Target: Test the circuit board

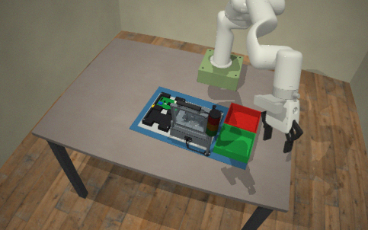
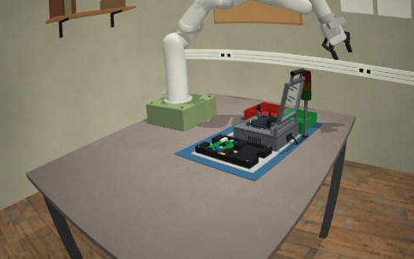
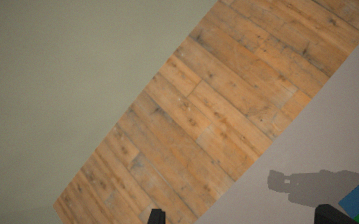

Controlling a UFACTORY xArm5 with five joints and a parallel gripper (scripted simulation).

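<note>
My gripper is now 480 mm to the left of the green circuit board, 320 mm past it and 300 mm above it. Also, from my hand: green bin 310 mm below, 200 mm behind, 120 mm to the right; clear lid 320 mm to the right, 140 mm below, 130 mm behind; nest 310 mm to the right, 250 mm below, 240 mm behind.
</note>
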